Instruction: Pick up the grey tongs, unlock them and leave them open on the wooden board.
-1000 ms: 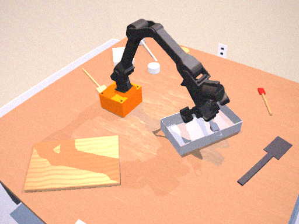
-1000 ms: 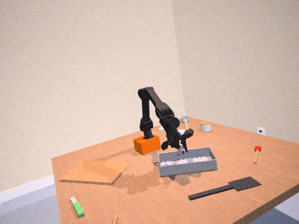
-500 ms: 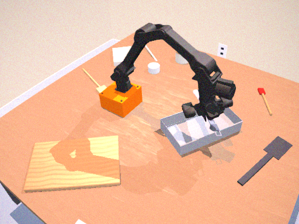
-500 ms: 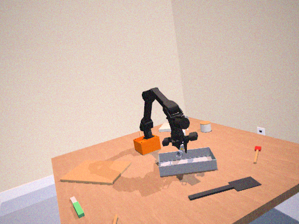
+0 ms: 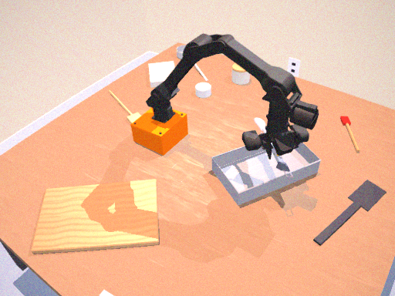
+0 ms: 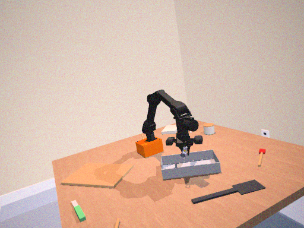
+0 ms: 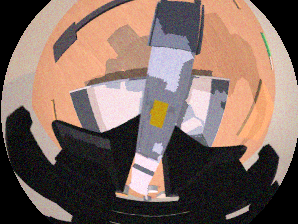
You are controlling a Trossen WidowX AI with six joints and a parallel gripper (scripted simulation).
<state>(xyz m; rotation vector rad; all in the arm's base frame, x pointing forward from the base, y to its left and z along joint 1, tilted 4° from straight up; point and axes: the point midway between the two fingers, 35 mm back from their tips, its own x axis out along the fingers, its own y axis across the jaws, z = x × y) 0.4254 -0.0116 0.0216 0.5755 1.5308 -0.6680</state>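
The yellow lock piece is 2 cm ahead of my gripper tip, 2 cm to the right of it and 4 cm above it. The rest, counted from my gripper tip: grey roasting tin: 3 cm behind, 3 cm to the left, 7 cm below; dark spatula: 27 cm ahead, 3 cm to the left, 9 cm below; red-headed tool: 14 cm ahead, 40 cm to the left, 9 cm below.
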